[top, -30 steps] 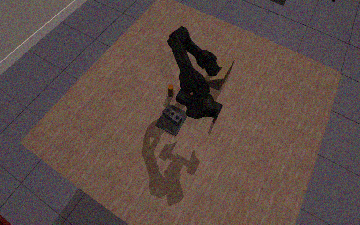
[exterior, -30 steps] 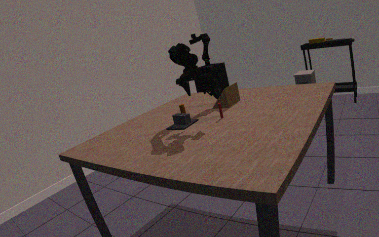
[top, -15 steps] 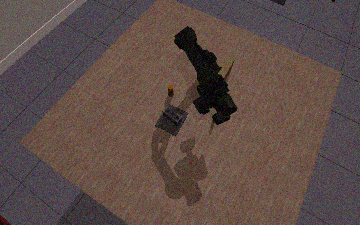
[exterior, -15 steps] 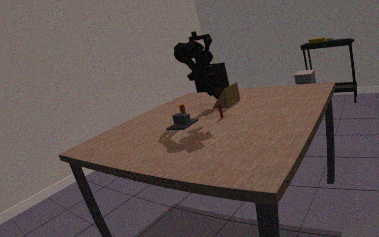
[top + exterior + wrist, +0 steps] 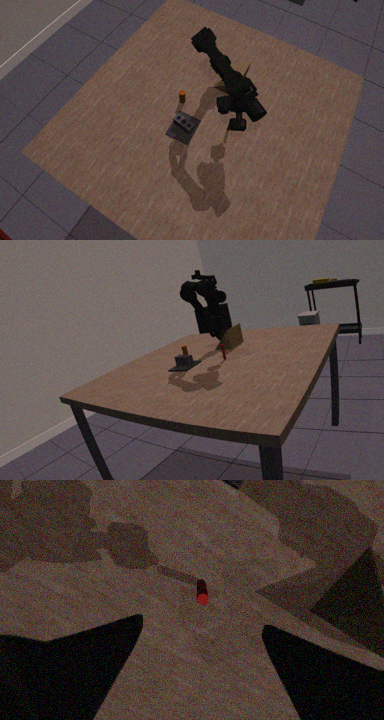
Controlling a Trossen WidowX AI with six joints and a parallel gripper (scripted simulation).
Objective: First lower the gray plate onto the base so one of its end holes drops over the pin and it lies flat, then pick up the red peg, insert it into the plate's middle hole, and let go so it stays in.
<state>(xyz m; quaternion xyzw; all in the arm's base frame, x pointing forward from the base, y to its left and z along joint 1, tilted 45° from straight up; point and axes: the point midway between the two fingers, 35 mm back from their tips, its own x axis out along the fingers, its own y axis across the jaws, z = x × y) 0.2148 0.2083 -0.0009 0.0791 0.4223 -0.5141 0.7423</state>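
My gripper tip is 10 cm above the red peg. The rest, counted from my gripper tip: orange cylinder (27 cm to the right, 10 cm below, 1 cm ahead); dark flat base (16 cm to the right, 13 cm below, 12 cm ahead); gray plate (18 cm to the right, 11 cm ahead, 9 cm below).
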